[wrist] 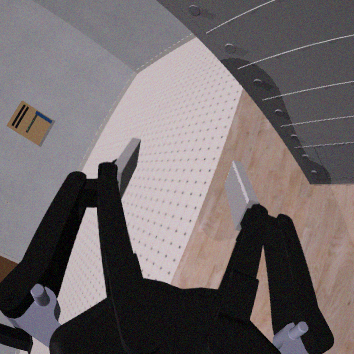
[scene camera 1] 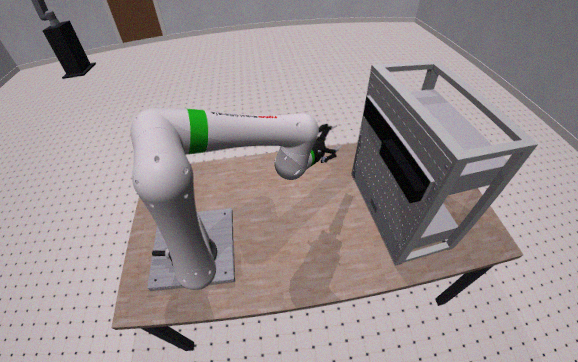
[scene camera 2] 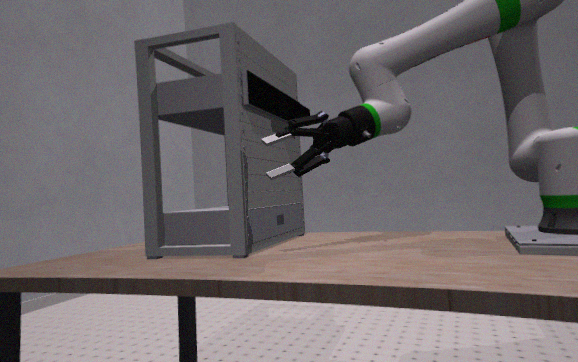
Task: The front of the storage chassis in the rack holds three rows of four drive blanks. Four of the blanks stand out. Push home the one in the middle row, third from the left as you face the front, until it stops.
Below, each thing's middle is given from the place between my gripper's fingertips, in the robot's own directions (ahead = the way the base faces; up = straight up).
Now: hand 260 mm short of the grey rack (scene camera 2: 255, 95), 250 mm to the left of it and 60 mm below it.
